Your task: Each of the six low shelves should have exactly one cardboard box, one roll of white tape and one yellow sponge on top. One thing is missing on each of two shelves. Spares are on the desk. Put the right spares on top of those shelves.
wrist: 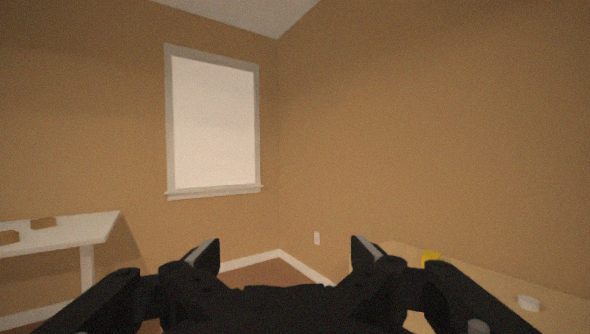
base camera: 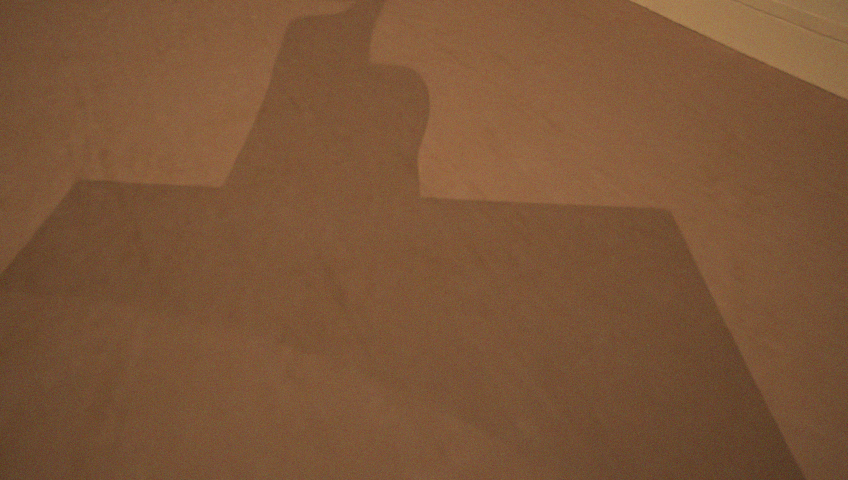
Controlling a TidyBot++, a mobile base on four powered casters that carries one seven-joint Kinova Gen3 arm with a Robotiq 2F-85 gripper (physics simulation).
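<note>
My gripper point(wrist: 285, 251) is open in the wrist view, with no object between its fingers. A low wooden shelf point(wrist: 565, 320) runs along the right wall. A yellow sponge point(wrist: 431, 257) and a roll of white tape point(wrist: 528, 303) are on its top, beyond and beside my right finger. Part of the shelf top is hidden behind the gripper. The white desk point(wrist: 85, 230) stands at the left. One cardboard box point(wrist: 43, 223) lies on it, and another cardboard box point(wrist: 8, 237) is cut off by the left image edge.
A window point(wrist: 215, 122) is in the far wall, left of the room corner. White baseboard point(wrist: 252, 259) runs along the walls. In the base camera view, the pale base of a piece of furniture point(base camera: 767, 44) crosses the upper right corner, and the robot's shadow lies on the brown floor point(base camera: 535, 118).
</note>
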